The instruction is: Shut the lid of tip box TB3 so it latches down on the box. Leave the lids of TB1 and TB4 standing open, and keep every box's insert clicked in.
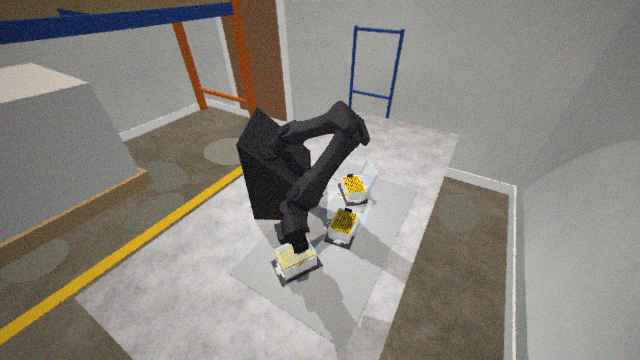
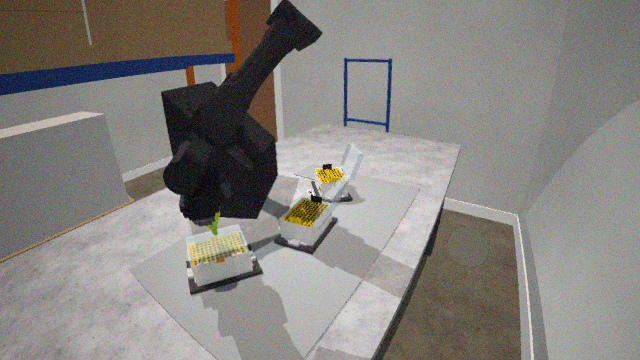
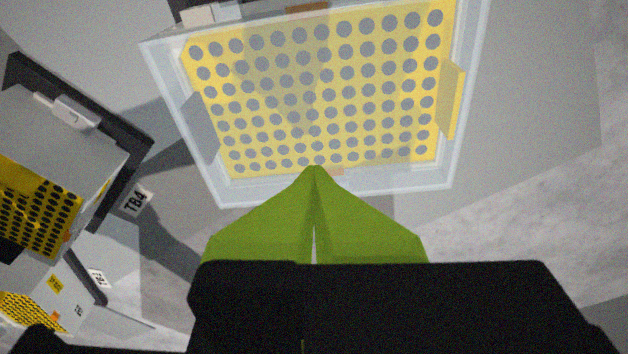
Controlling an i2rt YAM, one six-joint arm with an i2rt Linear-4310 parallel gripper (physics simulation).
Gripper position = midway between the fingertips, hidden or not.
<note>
In view: my gripper [image 3: 314, 176], a clear lid [image 2: 206, 247], a clear lid [image 2: 330, 201] and a grey mat [image 2: 294, 301].
The grey mat is seen too in image 1 [image 1: 330, 299].
</note>
